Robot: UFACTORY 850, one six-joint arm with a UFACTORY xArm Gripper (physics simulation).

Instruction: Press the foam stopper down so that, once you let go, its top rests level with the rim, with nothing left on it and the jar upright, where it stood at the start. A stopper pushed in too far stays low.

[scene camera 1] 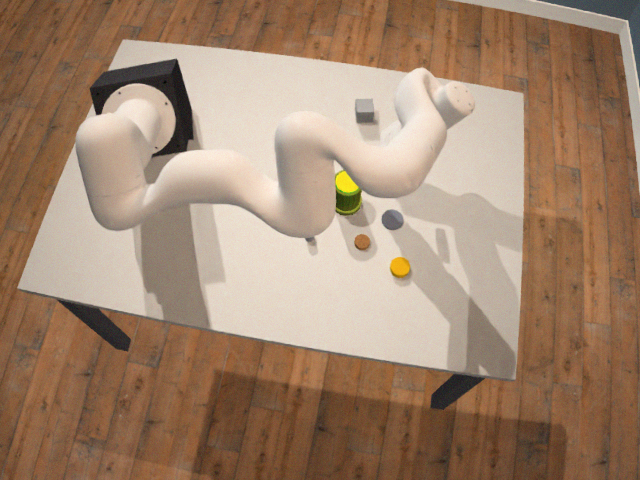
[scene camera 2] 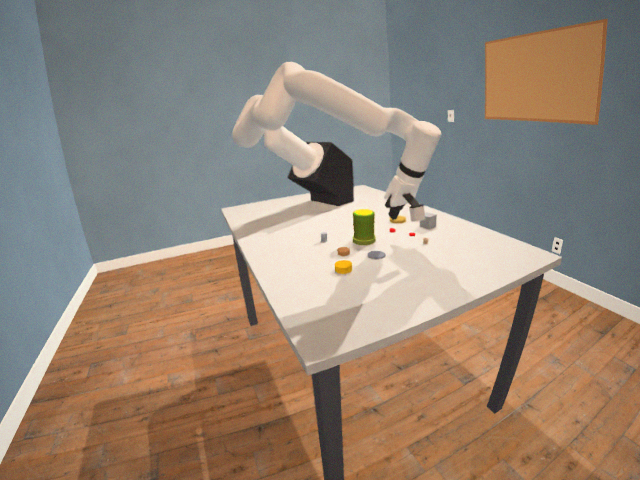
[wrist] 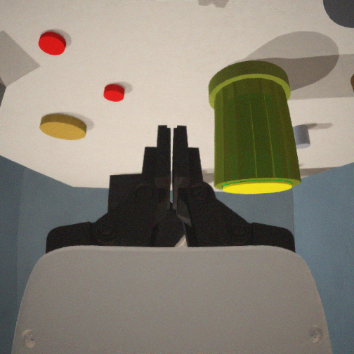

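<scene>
The green jar (scene camera 1: pixel 347 203) (scene camera 2: pixel 363 228) (wrist: pixel 254 135) stands upright on the table. The yellow foam stopper (scene camera 1: pixel 346 181) (scene camera 2: pixel 363 212) (wrist: pixel 257 188) sits in its mouth, and I see nothing lying on it. Its top shows at the rim and looks slightly above it in the wrist view, though the exact height is hard to tell. My gripper (scene camera 2: pixel 395 214) (wrist: pixel 171 143) is shut and empty. It is beside the jar, apart from it, above the table. In the scene camera 1 view the arm hides the fingers and covers a little of the jar's edge.
A grey cube (scene camera 1: pixel 364 110) (scene camera 2: pixel 428 221) stands near the gripper, with red discs (scene camera 2: pixel 392 230) (wrist: pixel 114 92) and a mustard disc (scene camera 2: pixel 397 219) (wrist: pixel 63 126). A slate disc (scene camera 1: pixel 392 219), brown disc (scene camera 1: pixel 361 241), orange disc (scene camera 1: pixel 400 267) and small grey cylinder (scene camera 2: pixel 324 237) (wrist: pixel 302 136) lie around the jar.
</scene>
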